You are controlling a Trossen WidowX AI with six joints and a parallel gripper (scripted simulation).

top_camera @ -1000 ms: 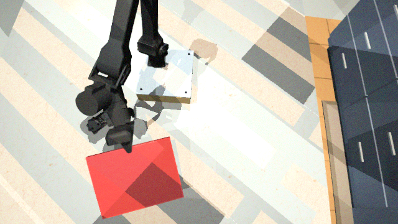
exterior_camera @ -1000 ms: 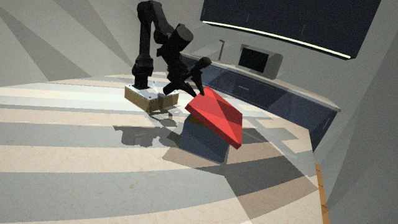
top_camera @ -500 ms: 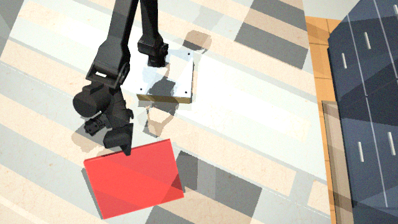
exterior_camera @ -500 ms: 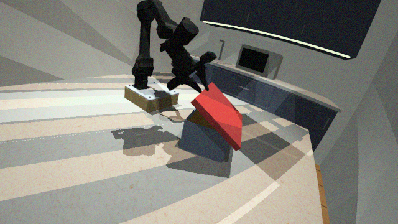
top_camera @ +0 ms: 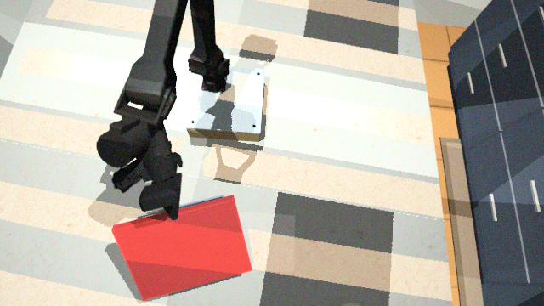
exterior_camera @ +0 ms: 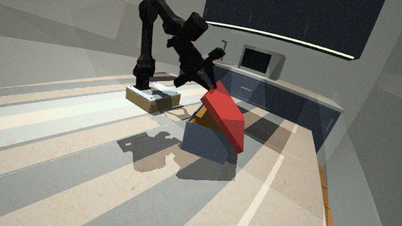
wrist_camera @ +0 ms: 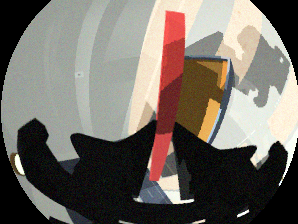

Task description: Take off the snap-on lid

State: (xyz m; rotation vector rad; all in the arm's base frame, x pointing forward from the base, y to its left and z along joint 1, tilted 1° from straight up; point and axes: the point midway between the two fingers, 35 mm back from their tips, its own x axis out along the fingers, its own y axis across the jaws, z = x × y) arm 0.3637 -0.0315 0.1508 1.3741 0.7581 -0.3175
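The red lid is 6 cm ahead of my gripper tip, 5 cm below it and 2 cm to the left of it. From my gripper tip the other things lie so: storage box 14 cm below, 3 cm ahead, 1 cm to the left.
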